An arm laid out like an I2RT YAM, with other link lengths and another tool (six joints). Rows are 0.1 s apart.
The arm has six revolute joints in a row. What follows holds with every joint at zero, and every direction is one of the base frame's.
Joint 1 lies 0.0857 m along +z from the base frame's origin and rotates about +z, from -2.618 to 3.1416 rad.
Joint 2 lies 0.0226 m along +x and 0.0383 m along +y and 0.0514 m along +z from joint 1 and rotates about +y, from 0 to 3.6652 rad.
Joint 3 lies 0.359 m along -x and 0.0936 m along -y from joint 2 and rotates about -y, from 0 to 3.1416 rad.
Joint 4 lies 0.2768 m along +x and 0.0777 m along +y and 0.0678 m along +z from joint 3 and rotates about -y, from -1.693 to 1.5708 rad.
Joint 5 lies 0.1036 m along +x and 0.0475 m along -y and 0.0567 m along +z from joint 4 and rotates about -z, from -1.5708 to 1.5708 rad.
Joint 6 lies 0.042 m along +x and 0.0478 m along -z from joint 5 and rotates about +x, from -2.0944 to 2.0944 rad.
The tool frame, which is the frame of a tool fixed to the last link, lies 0.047 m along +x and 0.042 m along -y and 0.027 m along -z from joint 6; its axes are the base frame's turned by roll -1.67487, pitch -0.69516 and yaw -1.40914 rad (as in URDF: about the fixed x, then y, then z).
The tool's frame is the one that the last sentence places.
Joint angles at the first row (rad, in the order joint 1, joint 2, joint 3, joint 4, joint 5, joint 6):
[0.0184, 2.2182, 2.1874, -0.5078, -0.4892, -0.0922]
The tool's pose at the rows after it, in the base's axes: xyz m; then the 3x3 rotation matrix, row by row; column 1 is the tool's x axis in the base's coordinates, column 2 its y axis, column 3 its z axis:
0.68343 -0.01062 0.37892; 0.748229 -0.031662 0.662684; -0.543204 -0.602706 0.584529; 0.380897 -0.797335 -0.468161
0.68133 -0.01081 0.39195; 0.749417 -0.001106 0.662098; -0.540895 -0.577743 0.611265; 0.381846 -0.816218 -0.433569
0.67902 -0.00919 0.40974; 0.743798 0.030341 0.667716; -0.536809 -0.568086 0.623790; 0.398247 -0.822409 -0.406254
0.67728 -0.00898 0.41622; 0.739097 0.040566 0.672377; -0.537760 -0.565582 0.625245; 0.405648 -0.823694 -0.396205
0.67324 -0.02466 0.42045; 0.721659 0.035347 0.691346; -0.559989 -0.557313 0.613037; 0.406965 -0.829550 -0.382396
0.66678 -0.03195 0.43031; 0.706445 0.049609 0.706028; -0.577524 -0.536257 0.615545; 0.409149 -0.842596 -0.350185
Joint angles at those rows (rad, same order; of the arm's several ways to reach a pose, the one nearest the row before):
[0.0108, 2.2059, 2.1920, -0.4910, -0.5291, -0.0706]
[0.0046, 2.1936, 2.1981, -0.4756, -0.5660, -0.0522]
[0.0046, 2.1844, 2.2257, -0.4786, -0.5814, -0.0460]
[0.0046, 2.1768, 2.2274, -0.4741, -0.5829, -0.0430]
[-0.0197, 2.1584, 2.2015, -0.4496, -0.5875, -0.0307]
[-0.0337, 2.1278, 2.1632, -0.4037, -0.6013, -0.0032]

